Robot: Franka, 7 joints.
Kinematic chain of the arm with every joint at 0, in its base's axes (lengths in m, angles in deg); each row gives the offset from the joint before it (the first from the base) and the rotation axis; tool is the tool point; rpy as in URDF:
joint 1: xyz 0 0 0.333 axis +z
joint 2: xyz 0 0 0 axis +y
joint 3: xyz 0 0 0.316 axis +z
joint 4: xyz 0.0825 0 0 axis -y
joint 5: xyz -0.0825 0 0.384 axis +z
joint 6: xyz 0 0 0 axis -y
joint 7: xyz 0.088 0 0 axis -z
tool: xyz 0 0 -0.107 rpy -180 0 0
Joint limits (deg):
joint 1: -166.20..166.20
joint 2: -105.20..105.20
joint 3: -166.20..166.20
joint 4: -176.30..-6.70
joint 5: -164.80..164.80
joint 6: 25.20..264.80
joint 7: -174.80..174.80
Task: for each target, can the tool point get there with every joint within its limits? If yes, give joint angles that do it. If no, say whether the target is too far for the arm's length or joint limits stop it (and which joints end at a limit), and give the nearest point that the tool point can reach.
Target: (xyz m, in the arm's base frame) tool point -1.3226 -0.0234 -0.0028
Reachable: no: too far | nearest point -0.8314 -0.0147 0.1219 | short by 0.507 m
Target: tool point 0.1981 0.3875 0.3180
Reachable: yes | joints -14.63 41.79 90.73 -125.70 139.00 210.42 66.43
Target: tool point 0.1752 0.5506 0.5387
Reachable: yes | joints 124.05 61.01 -93.79 -67.24 9.81 48.50 7.04
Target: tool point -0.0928 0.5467 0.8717
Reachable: yes | joints -90.55 -53.64 11.82 -19.86 62.02 216.22 -11.88
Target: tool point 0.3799 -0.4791 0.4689
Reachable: yes | joints 1.42 60.60 -67.24 -98.07 71.87 233.02 141.83
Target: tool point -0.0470 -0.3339 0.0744
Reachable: yes | joints -44.58 36.63 -47.13 -155.16 -44.41 169.56 4.72
